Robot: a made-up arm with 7 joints.
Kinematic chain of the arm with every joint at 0, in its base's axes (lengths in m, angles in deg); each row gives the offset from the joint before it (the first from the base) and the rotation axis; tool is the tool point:
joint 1: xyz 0 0.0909 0 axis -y
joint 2: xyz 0 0.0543 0 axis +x
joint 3: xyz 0 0 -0.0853 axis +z
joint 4: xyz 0 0 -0.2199 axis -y
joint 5: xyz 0 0 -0.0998 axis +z
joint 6: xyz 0 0 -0.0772 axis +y
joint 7: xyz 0 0 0 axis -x
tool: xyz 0 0 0
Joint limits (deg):
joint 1: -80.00..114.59
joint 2: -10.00..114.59
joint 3: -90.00..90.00
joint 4: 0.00..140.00
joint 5: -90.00..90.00
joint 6: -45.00..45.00
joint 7: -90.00..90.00
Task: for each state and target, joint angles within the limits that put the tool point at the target. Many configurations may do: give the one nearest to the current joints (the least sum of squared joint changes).
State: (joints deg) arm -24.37 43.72 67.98 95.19 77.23 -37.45 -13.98
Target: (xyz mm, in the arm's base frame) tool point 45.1 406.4 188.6
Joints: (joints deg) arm -7.56 94.21 83.45 99.94 77.23 -37.45 -13.98
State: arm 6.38 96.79 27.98 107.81 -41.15 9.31 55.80
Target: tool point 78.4 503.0 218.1
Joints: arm 13.22 107.00 32.78 58.00 -41.15 9.31 55.80
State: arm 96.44 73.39 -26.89 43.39 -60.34 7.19 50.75
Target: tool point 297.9 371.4 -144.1
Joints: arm 45.80 55.40 -51.26 70.42 -60.34 7.19 50.75
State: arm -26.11 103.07 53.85 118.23 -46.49 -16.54 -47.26
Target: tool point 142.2 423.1 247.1
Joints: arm -13.65 112.30 61.60 71.64 -46.49 -16.54 -47.26
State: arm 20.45 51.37 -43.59 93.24 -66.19 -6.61 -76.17
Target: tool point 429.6 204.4 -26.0
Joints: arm 71.84 20.62 -39.88 53.50 -66.19 -6.61 -76.17
